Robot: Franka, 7 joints.
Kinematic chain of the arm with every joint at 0, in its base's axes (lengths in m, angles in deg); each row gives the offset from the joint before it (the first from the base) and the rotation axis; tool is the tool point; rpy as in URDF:
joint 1: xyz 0 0 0.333 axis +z
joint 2: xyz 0 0 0 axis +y
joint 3: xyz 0 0 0.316 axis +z
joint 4: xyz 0.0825 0 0 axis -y
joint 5: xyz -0.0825 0 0.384 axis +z
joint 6: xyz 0 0 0 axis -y
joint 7: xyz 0.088 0 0 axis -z
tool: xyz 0 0 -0.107 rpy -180 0 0
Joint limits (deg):
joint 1: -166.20..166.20
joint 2: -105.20..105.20
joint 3: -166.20..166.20
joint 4: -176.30..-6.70
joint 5: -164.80..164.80
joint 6: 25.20..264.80
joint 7: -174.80..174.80
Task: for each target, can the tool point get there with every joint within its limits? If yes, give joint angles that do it. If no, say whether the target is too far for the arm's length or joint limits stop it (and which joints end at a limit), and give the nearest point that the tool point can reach.
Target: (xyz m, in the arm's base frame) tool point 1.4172 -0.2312 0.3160
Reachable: no: too far | nearest point 0.8466 -0.1381 0.3228 | short by 0.578 m
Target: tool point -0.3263 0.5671 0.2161
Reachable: yes | joints 124.54 57.33 -1.97 -58.32 -15.76 58.72 97.00
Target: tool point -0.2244 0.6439 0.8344
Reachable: yes | joints 106.83 27.87 3.42 -42.44 -42.40 144.45 23.15
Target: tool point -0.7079 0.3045 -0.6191
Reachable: no: too far | nearest point -0.5166 0.2222 -0.2816 | short by 0.397 m
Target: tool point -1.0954 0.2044 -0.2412
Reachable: no: too far | nearest point -0.7497 0.1399 -0.0600 | short by 0.396 m
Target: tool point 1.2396 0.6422 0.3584
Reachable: no: too far | nearest point 0.7616 0.3946 0.3486 | short by 0.538 m
